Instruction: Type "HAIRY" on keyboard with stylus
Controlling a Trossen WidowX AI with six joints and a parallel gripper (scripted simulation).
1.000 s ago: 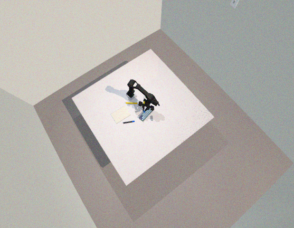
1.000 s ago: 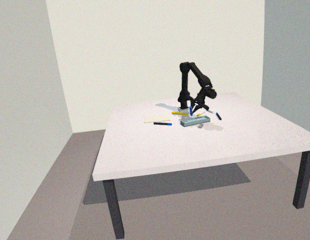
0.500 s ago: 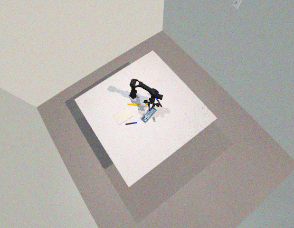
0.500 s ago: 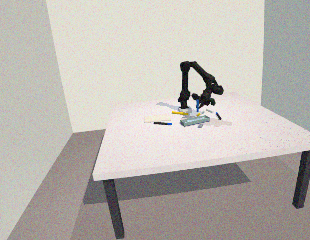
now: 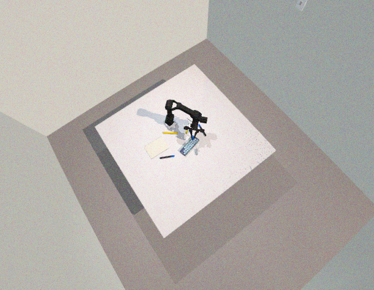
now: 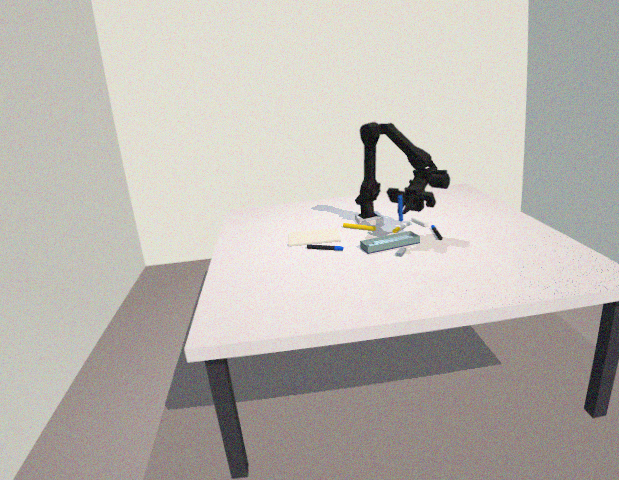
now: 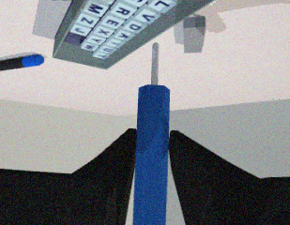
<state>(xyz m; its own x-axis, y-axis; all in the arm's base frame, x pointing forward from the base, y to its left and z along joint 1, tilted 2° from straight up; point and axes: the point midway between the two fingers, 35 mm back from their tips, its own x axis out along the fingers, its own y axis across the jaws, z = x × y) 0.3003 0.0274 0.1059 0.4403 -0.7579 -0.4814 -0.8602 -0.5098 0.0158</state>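
The small grey block lies 11 cm below my gripper tip, 9 cm ahead of it and 5 cm to the right of it. Also, from my gripper tip: stylus tip: 5 cm below; yellow marker: 23 cm behind, 11 cm below, 7 cm to the right; blue stylus: 1 cm below.
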